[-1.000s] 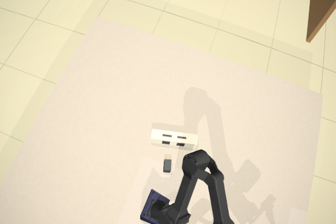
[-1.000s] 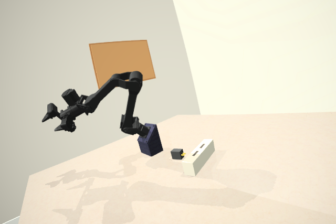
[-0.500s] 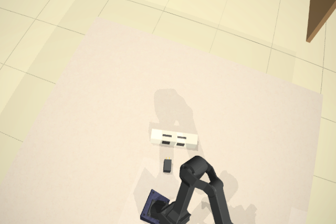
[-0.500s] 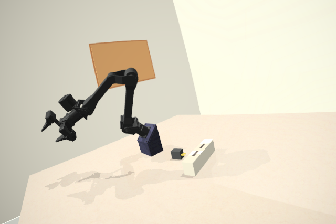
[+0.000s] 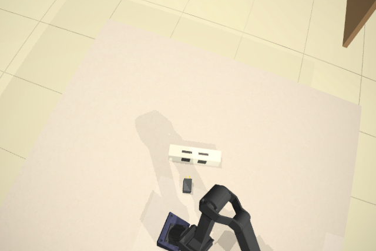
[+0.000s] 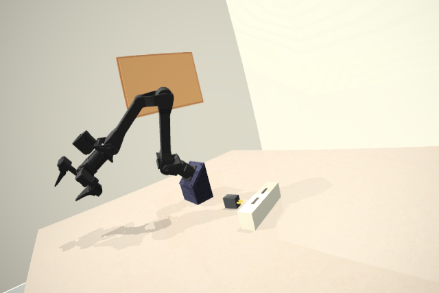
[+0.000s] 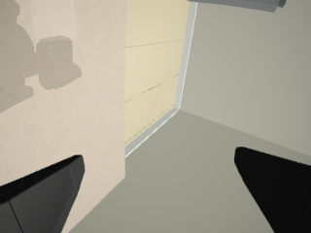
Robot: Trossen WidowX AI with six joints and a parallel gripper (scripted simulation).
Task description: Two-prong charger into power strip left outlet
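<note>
Now: gripper tip 34 cm short of the two-prong charger, 47 cm to the right of it and 16 cm above it.
</note>
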